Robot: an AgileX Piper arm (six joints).
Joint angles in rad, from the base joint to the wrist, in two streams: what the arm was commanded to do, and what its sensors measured. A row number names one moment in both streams.
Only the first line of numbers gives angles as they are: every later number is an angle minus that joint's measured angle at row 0.
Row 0, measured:
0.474 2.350 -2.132 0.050 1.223 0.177
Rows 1 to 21, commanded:
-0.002 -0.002 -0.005 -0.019 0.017 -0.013
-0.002 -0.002 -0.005 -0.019 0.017 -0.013
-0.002 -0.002 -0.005 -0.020 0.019 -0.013
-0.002 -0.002 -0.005 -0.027 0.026 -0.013
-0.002 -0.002 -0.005 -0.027 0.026 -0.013
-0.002 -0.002 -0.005 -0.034 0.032 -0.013
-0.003 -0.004 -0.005 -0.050 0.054 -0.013
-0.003 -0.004 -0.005 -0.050 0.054 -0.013
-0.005 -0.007 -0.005 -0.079 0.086 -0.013
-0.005 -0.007 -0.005 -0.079 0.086 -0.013
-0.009 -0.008 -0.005 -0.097 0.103 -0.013
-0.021 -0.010 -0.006 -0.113 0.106 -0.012
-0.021 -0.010 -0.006 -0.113 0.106 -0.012
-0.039 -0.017 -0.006 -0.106 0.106 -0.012
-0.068 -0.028 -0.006 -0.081 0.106 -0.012
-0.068 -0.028 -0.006 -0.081 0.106 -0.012
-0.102 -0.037 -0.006 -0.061 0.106 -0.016
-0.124 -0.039 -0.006 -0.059 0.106 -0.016
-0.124 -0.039 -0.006 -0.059 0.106 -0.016
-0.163 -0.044 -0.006 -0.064 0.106 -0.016
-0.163 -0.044 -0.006 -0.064 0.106 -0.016
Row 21, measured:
-0.113 -0.026 0.000 -0.058 0.002 -0.007
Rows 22 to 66, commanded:
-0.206 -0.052 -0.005 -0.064 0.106 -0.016
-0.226 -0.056 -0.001 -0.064 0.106 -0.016
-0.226 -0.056 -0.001 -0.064 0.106 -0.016
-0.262 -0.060 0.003 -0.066 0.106 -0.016
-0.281 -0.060 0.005 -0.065 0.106 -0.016
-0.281 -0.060 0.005 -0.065 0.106 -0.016
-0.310 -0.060 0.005 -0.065 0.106 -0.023
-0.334 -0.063 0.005 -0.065 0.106 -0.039
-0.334 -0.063 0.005 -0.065 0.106 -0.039
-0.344 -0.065 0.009 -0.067 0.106 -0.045
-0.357 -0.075 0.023 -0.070 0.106 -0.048
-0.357 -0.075 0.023 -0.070 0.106 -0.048
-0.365 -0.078 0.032 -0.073 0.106 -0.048
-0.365 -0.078 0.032 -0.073 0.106 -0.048
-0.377 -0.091 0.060 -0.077 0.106 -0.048
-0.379 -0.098 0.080 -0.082 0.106 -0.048
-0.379 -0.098 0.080 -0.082 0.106 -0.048
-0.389 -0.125 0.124 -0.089 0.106 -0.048
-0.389 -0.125 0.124 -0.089 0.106 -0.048
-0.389 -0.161 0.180 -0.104 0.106 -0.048
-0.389 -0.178 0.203 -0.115 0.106 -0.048
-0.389 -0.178 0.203 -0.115 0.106 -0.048
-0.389 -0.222 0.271 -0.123 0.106 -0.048
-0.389 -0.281 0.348 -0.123 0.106 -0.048
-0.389 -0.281 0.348 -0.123 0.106 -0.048
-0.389 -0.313 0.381 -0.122 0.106 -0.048
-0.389 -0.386 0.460 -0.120 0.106 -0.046
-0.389 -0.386 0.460 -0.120 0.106 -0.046
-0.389 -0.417 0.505 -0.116 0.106 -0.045
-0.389 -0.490 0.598 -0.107 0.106 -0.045
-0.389 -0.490 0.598 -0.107 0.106 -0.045
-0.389 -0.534 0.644 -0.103 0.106 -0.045
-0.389 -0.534 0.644 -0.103 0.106 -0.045
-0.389 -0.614 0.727 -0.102 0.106 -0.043
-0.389 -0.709 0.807 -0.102 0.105 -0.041
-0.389 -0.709 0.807 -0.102 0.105 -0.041
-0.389 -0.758 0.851 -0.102 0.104 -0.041
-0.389 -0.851 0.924 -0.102 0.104 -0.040
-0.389 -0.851 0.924 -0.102 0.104 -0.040
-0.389 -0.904 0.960 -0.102 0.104 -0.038
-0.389 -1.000 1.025 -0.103 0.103 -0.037
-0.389 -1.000 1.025 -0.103 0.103 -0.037
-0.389 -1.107 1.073 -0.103 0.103 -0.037
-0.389 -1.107 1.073 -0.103 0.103 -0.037
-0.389 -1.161 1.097 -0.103 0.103 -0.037
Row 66, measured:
-0.385 -1.039 1.036 -0.100 0.003 -0.036
